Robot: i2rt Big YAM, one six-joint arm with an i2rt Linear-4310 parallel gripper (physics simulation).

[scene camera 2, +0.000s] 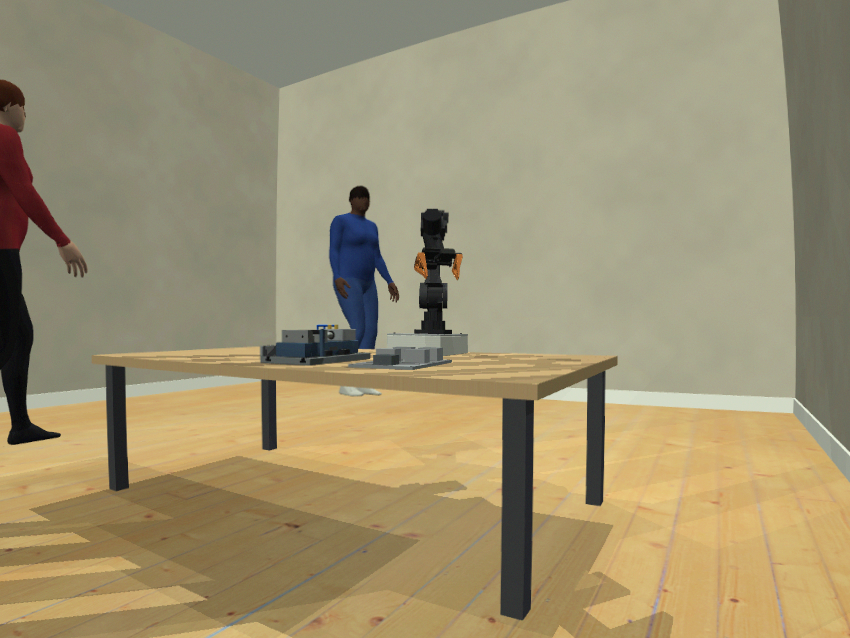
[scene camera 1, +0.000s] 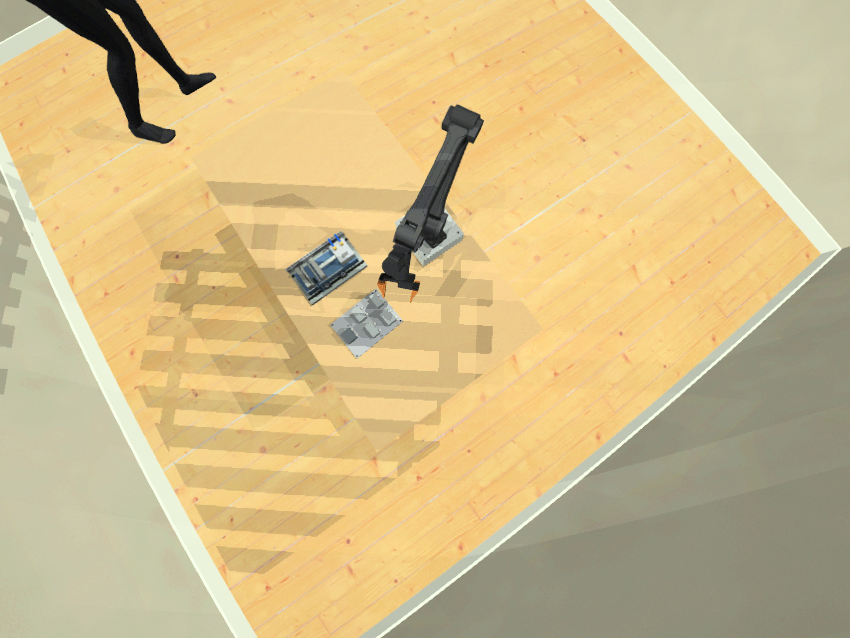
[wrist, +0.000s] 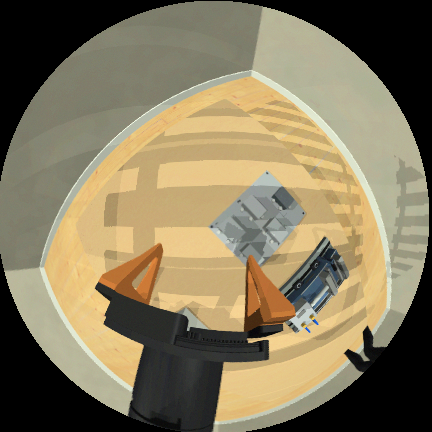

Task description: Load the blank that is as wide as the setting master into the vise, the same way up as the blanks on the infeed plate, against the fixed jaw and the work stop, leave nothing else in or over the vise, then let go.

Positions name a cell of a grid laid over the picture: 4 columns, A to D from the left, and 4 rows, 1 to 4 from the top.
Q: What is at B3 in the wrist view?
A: The gripper.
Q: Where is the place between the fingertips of the gripper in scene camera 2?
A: At C2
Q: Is the gripper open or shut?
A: Open.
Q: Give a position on a grey infeed plate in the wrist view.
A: C2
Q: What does the gripper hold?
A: Nothing.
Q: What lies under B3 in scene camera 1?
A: A grey infeed plate.
